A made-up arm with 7 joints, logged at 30 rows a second.
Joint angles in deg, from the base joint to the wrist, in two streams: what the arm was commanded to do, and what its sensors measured. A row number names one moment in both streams.
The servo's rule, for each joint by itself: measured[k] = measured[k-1] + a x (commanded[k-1-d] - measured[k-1]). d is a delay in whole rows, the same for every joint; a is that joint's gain. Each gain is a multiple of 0.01, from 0.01 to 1. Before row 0 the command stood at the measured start. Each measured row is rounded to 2 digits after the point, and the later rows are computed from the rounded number. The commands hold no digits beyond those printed.
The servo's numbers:
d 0
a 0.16 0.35 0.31 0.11 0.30 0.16 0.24
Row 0, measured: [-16.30, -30.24, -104.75, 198.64, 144.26, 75.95, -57.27]
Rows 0 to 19, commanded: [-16.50, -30.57, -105.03, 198.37, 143.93, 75.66, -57.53]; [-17.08, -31.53, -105.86, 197.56, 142.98, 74.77, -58.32]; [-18.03, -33.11, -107.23, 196.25, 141.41, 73.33, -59.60]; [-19.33, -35.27, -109.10, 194.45, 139.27, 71.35, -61.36]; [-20.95, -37.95, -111.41, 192.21, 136.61, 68.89, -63.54]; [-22.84, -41.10, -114.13, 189.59, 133.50, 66.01, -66.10]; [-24.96, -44.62, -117.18, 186.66, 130.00, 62.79, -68.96]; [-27.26, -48.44, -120.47, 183.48, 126.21, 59.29, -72.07]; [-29.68, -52.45, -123.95, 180.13, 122.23, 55.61, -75.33]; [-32.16, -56.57, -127.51, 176.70, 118.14, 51.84, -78.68]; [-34.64, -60.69, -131.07, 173.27, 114.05, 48.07, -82.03]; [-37.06, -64.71, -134.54, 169.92, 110.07, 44.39, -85.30]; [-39.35, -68.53, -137.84, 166.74, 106.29, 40.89, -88.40]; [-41.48, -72.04, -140.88, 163.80, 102.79, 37.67, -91.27]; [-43.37, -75.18, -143.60, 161.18, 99.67, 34.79, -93.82]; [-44.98, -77.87, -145.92, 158.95, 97.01, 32.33, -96.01]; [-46.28, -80.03, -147.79, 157.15, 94.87, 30.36, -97.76]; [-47.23, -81.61, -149.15, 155.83, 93.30, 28.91, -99.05]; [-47.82, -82.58, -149.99, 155.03, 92.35, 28.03, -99.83]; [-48.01, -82.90, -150.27, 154.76, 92.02, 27.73, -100.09]
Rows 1 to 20, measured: [-16.33, -30.36, -104.84, 198.61, 144.16, 75.90, -57.33]; [-16.45, -30.77, -105.16, 198.49, 143.81, 75.72, -57.57]; [-16.70, -31.59, -105.80, 198.24, 143.09, 75.34, -58.06]; [-17.12, -32.88, -106.82, 197.82, 141.94, 74.70, -58.85]; [-17.73, -34.65, -108.24, 197.20, 140.34, 73.77, -59.98]; [-18.55, -36.91, -110.07, 196.36, 138.29, 72.53, -61.45]; [-19.58, -39.61, -112.27, 195.29, 135.80, 70.97, -63.25]; [-20.81, -42.70, -114.81, 193.99, 132.92, 69.10, -65.37]; [-22.23, -46.11, -117.64, 192.47, 129.71, 66.94, -67.76]; [-23.82, -49.77, -120.70, 190.74, 126.24, 64.52, -70.38]; [-25.55, -53.59, -123.91, 188.82, 122.58, 61.89, -73.18]; [-27.39, -57.48, -127.21, 186.74, 118.83, 59.09, -76.09]; [-29.30, -61.35, -130.51, 184.54, 115.07, 56.18, -79.04]; [-31.25, -65.09, -133.72, 182.26, 111.39, 53.22, -81.98]; [-33.19, -68.62, -136.78, 179.94, 107.87, 50.27, -84.82]; [-35.08, -71.86, -139.61, 177.63, 104.61, 47.40, -87.51]; [-36.87, -74.72, -142.15, 175.38, 101.69, 44.67, -89.97]; [-38.53, -77.13, -144.32, 173.23, 99.17, 42.15, -92.15]; [-40.02, -79.04, -146.08, 171.23, 97.12, 39.89, -93.99]; [-41.30, -80.39, -147.38, 169.42, 95.59, 37.94, -95.45]
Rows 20 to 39, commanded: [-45.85, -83.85, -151.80, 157.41, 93.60, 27.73, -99.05]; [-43.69, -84.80, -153.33, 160.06, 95.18, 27.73, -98.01]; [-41.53, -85.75, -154.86, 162.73, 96.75, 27.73, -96.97]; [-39.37, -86.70, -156.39, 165.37, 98.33, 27.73, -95.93]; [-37.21, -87.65, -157.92, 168.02, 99.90, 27.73, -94.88]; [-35.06, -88.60, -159.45, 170.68, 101.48, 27.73, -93.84]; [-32.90, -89.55, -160.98, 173.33, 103.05, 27.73, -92.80]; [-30.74, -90.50, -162.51, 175.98, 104.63, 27.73, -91.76]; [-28.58, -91.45, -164.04, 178.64, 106.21, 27.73, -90.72]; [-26.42, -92.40, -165.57, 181.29, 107.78, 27.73, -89.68]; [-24.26, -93.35, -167.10, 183.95, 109.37, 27.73, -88.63]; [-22.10, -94.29, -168.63, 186.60, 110.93, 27.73, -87.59]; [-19.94, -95.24, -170.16, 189.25, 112.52, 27.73, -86.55]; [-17.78, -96.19, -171.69, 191.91, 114.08, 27.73, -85.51]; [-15.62, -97.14, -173.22, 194.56, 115.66, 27.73, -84.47]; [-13.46, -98.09, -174.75, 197.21, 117.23, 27.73, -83.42]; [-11.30, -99.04, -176.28, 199.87, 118.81, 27.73, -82.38]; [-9.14, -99.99, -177.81, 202.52, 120.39, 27.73, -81.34]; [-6.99, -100.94, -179.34, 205.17, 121.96, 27.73, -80.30]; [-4.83, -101.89, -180.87, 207.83, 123.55, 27.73, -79.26]
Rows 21 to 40, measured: [-42.03, -81.60, -148.75, 168.10, 94.99, 36.31, -96.31]; [-42.30, -82.72, -150.17, 167.22, 95.05, 34.94, -96.72]; [-42.18, -83.78, -151.62, 166.73, 95.56, 33.79, -96.78]; [-41.73, -84.80, -153.10, 166.58, 96.39, 32.82, -96.58]; [-41.01, -85.80, -154.59, 166.74, 97.44, 32.01, -96.17]; [-40.06, -86.78, -156.10, 167.17, 98.65, 31.33, -95.61]; [-38.91, -87.75, -157.61, 167.85, 99.97, 30.75, -94.94]; [-37.60, -88.71, -159.13, 168.74, 101.37, 30.27, -94.18]; [-36.16, -89.67, -160.65, 169.83, 102.82, 29.86, -93.35]; [-34.60, -90.63, -162.18, 171.09, 104.31, 29.52, -92.47]; [-32.95, -91.58, -163.71, 172.50, 105.83, 29.23, -91.55]; [-31.21, -92.53, -165.24, 174.05, 107.36, 28.99, -90.60]; [-29.41, -93.48, -166.77, 175.72, 108.91, 28.79, -89.63]; [-27.55, -94.43, -168.30, 177.50, 110.46, 28.62, -88.64]; [-25.64, -95.38, -169.83, 179.38, 112.02, 28.48, -87.64]; [-23.69, -96.33, -171.36, 181.34, 113.58, 28.36, -86.63]; [-21.71, -97.28, -172.89, 183.38, 115.15, 28.26, -85.61]; [-19.70, -98.23, -174.42, 185.49, 116.72, 28.18, -84.59]; [-17.67, -99.18, -175.95, 187.65, 118.29, 28.11, -83.56]; [-15.62, -100.13, -177.48, 189.87, 119.87, 28.05, -82.53]
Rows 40 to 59, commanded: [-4.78, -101.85, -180.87, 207.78, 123.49, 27.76, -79.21]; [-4.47, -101.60, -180.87, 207.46, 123.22, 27.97, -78.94]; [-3.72, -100.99, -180.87, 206.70, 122.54, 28.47, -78.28]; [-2.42, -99.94, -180.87, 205.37, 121.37, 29.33, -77.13]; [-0.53, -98.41, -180.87, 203.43, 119.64, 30.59, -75.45]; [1.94, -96.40, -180.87, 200.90, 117.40, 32.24, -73.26]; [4.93, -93.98, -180.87, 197.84, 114.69, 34.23, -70.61]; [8.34, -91.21, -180.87, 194.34, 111.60, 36.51, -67.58]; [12.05, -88.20, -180.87, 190.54, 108.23, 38.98, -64.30]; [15.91, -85.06, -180.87, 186.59, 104.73, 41.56, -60.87]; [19.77, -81.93, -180.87, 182.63, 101.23, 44.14, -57.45]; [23.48, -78.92, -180.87, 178.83, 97.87, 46.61, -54.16]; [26.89, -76.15, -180.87, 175.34, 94.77, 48.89, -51.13]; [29.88, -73.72, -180.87, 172.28, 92.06, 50.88, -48.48]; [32.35, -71.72, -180.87, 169.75, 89.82, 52.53, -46.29]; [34.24, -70.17, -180.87, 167.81, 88.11, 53.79, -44.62]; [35.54, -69.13, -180.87, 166.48, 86.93, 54.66, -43.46]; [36.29, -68.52, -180.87, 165.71, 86.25, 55.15, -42.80]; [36.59, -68.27, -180.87, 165.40, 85.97, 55.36, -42.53]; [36.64, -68.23, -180.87, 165.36, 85.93, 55.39, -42.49]
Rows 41 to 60, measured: [-13.89, -100.73, -178.53, 191.84, 120.96, 28.00, -81.73]; [-12.38, -101.03, -179.26, 193.56, 121.64, 28.00, -81.06]; [-10.99, -101.02, -179.76, 195.01, 121.91, 28.08, -80.39]; [-9.62, -100.64, -180.10, 196.15, 121.75, 28.28, -79.61]; [-8.17, -99.86, -180.34, 196.95, 121.12, 28.65, -78.61]; [-6.55, -98.65, -180.50, 197.38, 120.00, 29.22, -77.33]; [-4.71, -97.02, -180.61, 197.43, 118.41, 30.02, -75.72]; [-2.62, -94.99, -180.69, 197.09, 116.37, 31.06, -73.77]; [-0.27, -92.61, -180.75, 196.37, 113.93, 32.33, -71.50]; [2.32, -89.97, -180.79, 195.29, 111.17, 33.81, -68.95]; [5.11, -87.16, -180.81, 193.90, 108.19, 35.46, -66.19]; [8.05, -84.28, -180.83, 192.24, 105.09, 37.24, -63.30]; [11.06, -81.43, -180.84, 190.38, 101.99, 39.10, -60.38]; [14.07, -78.73, -180.85, 188.39, 99.01, 40.98, -57.52]; [16.99, -76.28, -180.86, 186.34, 96.25, 42.83, -54.82]; [19.75, -74.14, -180.86, 184.30, 93.81, 44.58, -52.37]; [22.28, -72.39, -180.86, 182.34, 91.75, 46.19, -50.23]; [24.52, -71.04, -180.86, 180.51, 90.10, 47.62, -48.45]; [26.45, -70.07, -180.86, 178.85, 88.86, 48.86, -47.03]; [28.08, -69.43, -180.86, 177.37, 87.98, 49.90, -45.94]
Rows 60 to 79, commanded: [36.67, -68.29, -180.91, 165.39, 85.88, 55.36, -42.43]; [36.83, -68.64, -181.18, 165.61, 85.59, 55.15, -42.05]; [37.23, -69.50, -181.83, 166.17, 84.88, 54.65, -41.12]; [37.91, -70.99, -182.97, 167.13, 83.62, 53.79, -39.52]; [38.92, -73.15, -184.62, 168.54, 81.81, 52.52, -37.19]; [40.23, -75.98, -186.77, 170.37, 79.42, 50.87, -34.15]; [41.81, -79.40, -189.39, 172.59, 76.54, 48.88, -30.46]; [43.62, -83.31, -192.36, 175.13, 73.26, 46.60, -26.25]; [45.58, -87.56, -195.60, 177.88, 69.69, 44.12, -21.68]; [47.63, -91.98, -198.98, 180.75, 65.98, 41.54, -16.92]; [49.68, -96.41, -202.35, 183.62, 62.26, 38.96, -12.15]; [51.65, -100.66, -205.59, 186.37, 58.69, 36.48, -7.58]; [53.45, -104.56, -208.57, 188.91, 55.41, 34.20, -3.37]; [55.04, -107.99, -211.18, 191.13, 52.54, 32.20, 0.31]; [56.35, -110.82, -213.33, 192.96, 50.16, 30.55, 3.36]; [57.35, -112.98, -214.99, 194.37, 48.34, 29.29, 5.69]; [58.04, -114.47, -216.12, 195.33, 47.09, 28.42, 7.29]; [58.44, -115.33, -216.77, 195.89, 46.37, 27.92, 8.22]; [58.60, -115.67, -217.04, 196.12, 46.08, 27.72, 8.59]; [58.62, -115.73, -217.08, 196.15, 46.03, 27.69, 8.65]
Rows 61 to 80, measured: [29.45, -69.03, -180.88, 176.05, 87.35, 50.77, -45.10]; [30.63, -68.89, -180.97, 174.90, 86.82, 51.47, -44.37]; [31.69, -69.10, -181.24, 173.94, 86.24, 51.98, -43.59]; [32.69, -69.76, -181.78, 173.19, 85.45, 52.27, -42.61]; [33.69, -70.95, -182.66, 172.68, 84.36, 52.31, -41.31]; [34.74, -72.71, -183.93, 172.43, 82.88, 52.08, -39.59]; [35.87, -75.05, -185.62, 172.45, 80.98, 51.57, -37.40]; [37.11, -77.94, -187.71, 172.74, 78.66, 50.77, -34.72]; [38.47, -81.31, -190.16, 173.31, 75.97, 49.71, -31.59]; [39.94, -85.04, -192.89, 174.13, 72.97, 48.40, -28.07]; [41.50, -89.02, -195.82, 175.17, 69.76, 46.89, -24.25]; [43.12, -93.09, -198.85, 176.40, 66.44, 45.22, -20.25]; [44.77, -97.10, -201.86, 177.78, 63.13, 43.46, -16.20]; [46.41, -100.91, -204.75, 179.25, 59.95, 41.66, -12.24]; [48.00, -104.38, -207.41, 180.76, 57.01, 39.88, -8.50]; [49.50, -107.39, -209.76, 182.26, 54.41, 38.19, -5.09]; [50.87, -109.87, -211.73, 183.70, 52.21, 36.63, -2.12]; [52.08, -111.78, -213.29, 185.04, 50.46, 35.24, 0.36]; [53.12, -113.14, -214.45, 186.26, 49.15, 34.04, 2.34]; [54.00, -114.05, -215.27, 187.35, 48.21, 33.02, 3.85]
